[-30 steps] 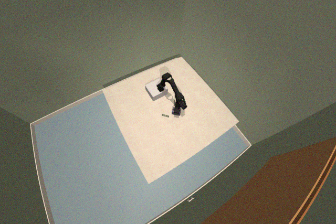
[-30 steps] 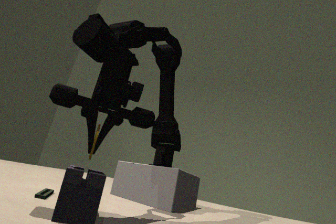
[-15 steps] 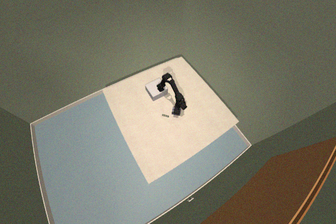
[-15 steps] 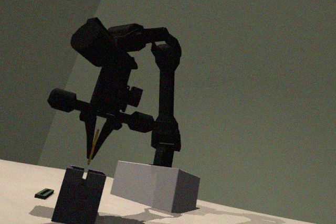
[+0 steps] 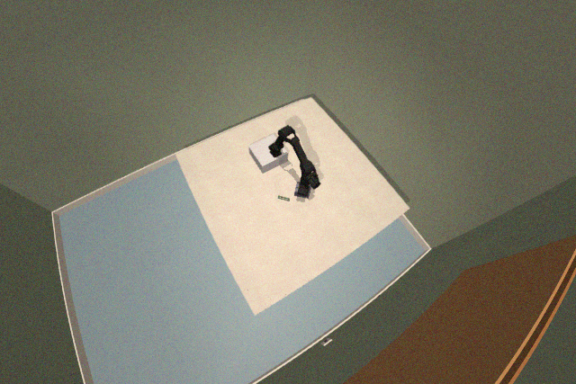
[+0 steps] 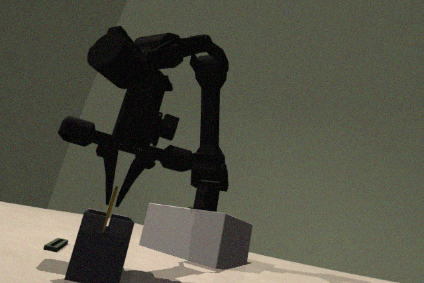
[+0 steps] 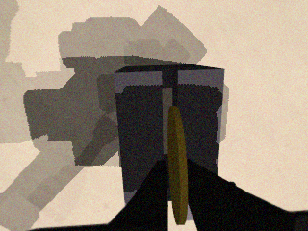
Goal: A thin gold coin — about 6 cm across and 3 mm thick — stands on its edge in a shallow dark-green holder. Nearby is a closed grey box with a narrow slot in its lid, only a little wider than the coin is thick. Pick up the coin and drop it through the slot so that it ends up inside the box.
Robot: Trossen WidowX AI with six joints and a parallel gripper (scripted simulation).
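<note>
Now: gripper tip right at the gold coin.
</note>
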